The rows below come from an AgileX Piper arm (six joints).
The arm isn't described. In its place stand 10 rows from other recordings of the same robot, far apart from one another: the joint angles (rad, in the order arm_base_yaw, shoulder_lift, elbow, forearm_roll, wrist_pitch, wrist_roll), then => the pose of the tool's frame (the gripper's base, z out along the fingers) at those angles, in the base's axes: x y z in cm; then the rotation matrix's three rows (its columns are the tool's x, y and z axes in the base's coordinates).
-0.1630 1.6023 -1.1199 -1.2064 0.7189 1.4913 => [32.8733 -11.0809 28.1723], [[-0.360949 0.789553 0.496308], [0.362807 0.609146 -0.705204], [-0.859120 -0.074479 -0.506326]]
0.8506 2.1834 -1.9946 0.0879 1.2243 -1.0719 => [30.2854 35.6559 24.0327], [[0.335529 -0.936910 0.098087], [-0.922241 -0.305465 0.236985], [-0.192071 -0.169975 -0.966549]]
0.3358 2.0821 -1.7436 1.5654 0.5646 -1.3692 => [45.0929 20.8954 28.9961], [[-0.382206 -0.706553 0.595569], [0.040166 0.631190 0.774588], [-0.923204 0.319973 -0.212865]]
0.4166 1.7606 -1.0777 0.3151 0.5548 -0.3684 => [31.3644 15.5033 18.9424], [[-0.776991 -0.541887 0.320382], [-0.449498 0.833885 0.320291], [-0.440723 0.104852 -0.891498]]
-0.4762 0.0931 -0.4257 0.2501 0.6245 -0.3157 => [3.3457 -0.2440 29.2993], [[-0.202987 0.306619 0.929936], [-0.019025 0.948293 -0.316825], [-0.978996 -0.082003 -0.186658]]
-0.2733 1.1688 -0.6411 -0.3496 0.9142 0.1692 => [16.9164 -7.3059 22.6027], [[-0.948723 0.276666 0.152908], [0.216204 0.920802 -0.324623], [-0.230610 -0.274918 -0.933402]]
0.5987 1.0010 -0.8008 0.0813 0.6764 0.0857 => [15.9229 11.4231 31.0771], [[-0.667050 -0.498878 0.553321], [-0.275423 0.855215 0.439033], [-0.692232 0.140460 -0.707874]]
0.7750 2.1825 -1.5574 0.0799 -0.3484 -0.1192 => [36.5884 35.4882 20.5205], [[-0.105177 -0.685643 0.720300], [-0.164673 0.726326 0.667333], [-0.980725 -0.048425 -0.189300]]
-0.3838 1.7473 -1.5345 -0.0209 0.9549 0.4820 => [35.3614 -14.4472 30.4371], [[-0.556395 0.710842 0.430266], [0.712963 0.674361 -0.192149], [-0.426742 0.199853 -0.882015]]
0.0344 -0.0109 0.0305 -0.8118 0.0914 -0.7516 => [5.6859 -0.4073 19.7827], [[-0.031818 0.004910 0.999482], [-0.999446 0.009639 -0.031864], [-0.009790 -0.999941 0.004600]]
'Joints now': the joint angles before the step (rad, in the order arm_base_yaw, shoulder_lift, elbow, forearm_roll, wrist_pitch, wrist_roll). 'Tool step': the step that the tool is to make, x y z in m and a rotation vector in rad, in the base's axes. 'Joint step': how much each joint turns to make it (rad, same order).
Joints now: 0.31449, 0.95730, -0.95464, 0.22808, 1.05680, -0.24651
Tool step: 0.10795, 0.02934, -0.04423, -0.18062, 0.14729, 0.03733
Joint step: 0.01150, 0.45644, -0.19397, -0.10721, -0.06097, -0.03627
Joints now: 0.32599, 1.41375, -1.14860, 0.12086, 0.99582, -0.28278
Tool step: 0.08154, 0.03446, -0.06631, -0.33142, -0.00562, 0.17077
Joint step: 0.08249, 0.38031, -0.19608, -0.32356, -0.06873, 0.00000
